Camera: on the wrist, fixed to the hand. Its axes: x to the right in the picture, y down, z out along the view.
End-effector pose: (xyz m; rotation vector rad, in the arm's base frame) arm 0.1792 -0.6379 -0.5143 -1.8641 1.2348 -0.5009
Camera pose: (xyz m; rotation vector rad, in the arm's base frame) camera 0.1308 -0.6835 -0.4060 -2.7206 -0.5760 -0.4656
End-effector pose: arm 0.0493 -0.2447 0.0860 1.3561 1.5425 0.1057
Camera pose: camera -0.0673 -0.1965 0.1016 -0.2060 1.5943 -0.7729
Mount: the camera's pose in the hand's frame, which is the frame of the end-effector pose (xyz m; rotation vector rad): 0.0076 -0.0520 -0.1157 -0.3419 -0.5129 -1.4500
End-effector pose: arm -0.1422 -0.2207 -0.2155 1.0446 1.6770 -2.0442
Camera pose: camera -0.1408 -0.0963 -0.1896 0.8848 -2.0576 1.6856
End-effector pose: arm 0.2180 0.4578 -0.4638 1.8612 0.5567 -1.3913
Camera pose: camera 0.2558 0.5790 -0.4698 0.5674 1.8807 -2.2767
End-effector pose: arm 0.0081 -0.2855 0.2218 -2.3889 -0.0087 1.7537
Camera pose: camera 0.1252 -0.2496 0.2557 -1.1604 -1.6717 1.4240
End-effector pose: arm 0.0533 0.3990 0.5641 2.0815 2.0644 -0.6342
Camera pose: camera 0.0246 0.4533 0.6753 -0.0541 2.6936 -0.7053
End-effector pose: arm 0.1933 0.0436 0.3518 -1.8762 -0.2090 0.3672
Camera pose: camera 0.2431 -0.0395 0.4340 -1.4373 -1.9079 -0.2367
